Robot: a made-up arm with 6 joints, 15 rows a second.
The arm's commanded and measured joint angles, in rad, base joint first. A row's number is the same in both.
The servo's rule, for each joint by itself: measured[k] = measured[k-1] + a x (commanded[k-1-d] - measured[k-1]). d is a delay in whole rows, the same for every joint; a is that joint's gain. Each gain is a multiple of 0.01, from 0.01 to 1. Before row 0 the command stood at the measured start. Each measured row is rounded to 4 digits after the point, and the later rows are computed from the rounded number. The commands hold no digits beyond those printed.
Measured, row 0:
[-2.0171, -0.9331, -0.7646, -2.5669, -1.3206, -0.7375]
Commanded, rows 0 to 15:
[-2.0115, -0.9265, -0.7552, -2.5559, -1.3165, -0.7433]
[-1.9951, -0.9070, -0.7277, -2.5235, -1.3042, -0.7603]
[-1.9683, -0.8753, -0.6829, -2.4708, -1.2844, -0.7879]
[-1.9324, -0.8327, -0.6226, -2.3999, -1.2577, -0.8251]
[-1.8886, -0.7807, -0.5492, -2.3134, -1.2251, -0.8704]
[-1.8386, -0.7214, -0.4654, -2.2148, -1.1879, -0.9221]
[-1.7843, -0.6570, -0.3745, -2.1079, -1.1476, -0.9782]
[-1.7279, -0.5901, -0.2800, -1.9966, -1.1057, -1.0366]
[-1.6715, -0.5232, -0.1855, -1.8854, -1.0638, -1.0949]
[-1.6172, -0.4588, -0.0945, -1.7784, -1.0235, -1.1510]
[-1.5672, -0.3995, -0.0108, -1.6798, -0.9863, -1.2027]
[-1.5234, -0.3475, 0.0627, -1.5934, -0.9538, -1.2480]
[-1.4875, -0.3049, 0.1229, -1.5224, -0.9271, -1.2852]
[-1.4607, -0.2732, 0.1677, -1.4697, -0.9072, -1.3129]
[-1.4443, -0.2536, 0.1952, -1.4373, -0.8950, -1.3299]
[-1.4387, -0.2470, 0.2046, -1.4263, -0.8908, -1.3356]
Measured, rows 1 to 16:
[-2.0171, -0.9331, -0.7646, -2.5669, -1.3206, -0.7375]
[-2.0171, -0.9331, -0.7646, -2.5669, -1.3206, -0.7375]
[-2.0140, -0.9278, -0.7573, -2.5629, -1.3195, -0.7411]
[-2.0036, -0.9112, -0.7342, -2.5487, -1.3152, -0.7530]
[-1.9842, -0.8825, -0.6942, -2.5207, -1.3066, -0.7746]
[-1.9557, -0.8427, -0.6384, -2.4772, -1.2929, -0.8059]
[-1.9188, -0.7931, -0.5688, -2.4182, -1.2739, -0.8459]
[-1.8747, -0.7357, -0.4881, -2.3450, -1.2498, -0.8931]
[-1.8250, -0.6727, -0.3995, -2.2596, -1.2212, -0.9459]
[-1.7716, -0.6066, -0.3063, -2.1649, -1.1889, -1.0021]
[-1.7165, -0.5399, -0.2121, -2.0643, -1.1539, -1.0596]
[-1.6619, -0.4750, -0.1204, -1.9614, -1.1174, -1.1163]
[-1.6098, -0.4146, -0.0349, -1.8600, -1.0807, -1.1699]
[-1.5623, -0.3609, 0.0412, -1.7640, -1.0452, -1.2183]
[-1.5212, -0.3161, 0.1049, -1.6770, -1.0121, -1.2598]
[-1.4879, -0.2818, 0.1539, -1.6024, -0.9827, -1.2927]
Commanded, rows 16 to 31:
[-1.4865, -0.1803, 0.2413, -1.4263, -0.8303, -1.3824]
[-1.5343, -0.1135, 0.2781, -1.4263, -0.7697, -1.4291]
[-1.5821, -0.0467, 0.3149, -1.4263, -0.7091, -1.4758]
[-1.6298, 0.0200, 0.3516, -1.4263, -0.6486, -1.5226]
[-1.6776, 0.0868, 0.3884, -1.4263, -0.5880, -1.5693]
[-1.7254, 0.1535, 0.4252, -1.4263, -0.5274, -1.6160]
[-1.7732, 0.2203, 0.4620, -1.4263, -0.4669, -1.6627]
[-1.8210, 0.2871, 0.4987, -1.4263, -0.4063, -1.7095]
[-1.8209, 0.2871, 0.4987, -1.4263, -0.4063, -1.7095]
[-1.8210, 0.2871, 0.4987, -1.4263, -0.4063, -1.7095]
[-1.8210, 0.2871, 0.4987, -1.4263, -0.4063, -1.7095]
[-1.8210, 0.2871, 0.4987, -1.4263, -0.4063, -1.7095]
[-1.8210, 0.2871, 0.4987, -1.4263, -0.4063, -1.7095]
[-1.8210, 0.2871, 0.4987, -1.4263, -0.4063, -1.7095]
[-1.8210, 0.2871, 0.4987, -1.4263, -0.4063, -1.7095]
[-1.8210, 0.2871, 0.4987, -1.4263, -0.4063, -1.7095]
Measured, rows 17 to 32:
[-1.4639, -0.2592, 0.1861, -1.5430, -0.9581, -1.3158]
[-1.4500, -0.2494, 0.2005, -1.5010, -0.9393, -1.3281]
[-1.4701, -0.1941, 0.2323, -1.4741, -0.9088, -1.3618]
[-1.5054, -0.1296, 0.2680, -1.4569, -0.8699, -1.4035]
[-1.5476, -0.0633, 0.3046, -1.4459, -0.8249, -1.4483]
[-1.5928, 0.0033, 0.3413, -1.4388, -0.7755, -1.4944]
[-1.6394, 0.0701, 0.3780, -1.4343, -0.7230, -1.5408]
[-1.6867, 0.1368, 0.4148, -1.4314, -0.6682, -1.5874]
[-1.7343, 0.2036, 0.4516, -1.4296, -0.6118, -1.6341]
[-1.7820, 0.2704, 0.4883, -1.4284, -0.5543, -1.6808]
[-1.8034, 0.2838, 0.4964, -1.4276, -0.5129, -1.6986]
[-1.8131, 0.2864, 0.4982, -1.4271, -0.4831, -1.7054]
[-1.8174, 0.2870, 0.4986, -1.4268, -0.4616, -1.7079]
[-1.8194, 0.2871, 0.4987, -1.4266, -0.4461, -1.7089]
[-1.8203, 0.2871, 0.4987, -1.4265, -0.4350, -1.7093]
[-1.8207, 0.2871, 0.4987, -1.4264, -0.4270, -1.7094]

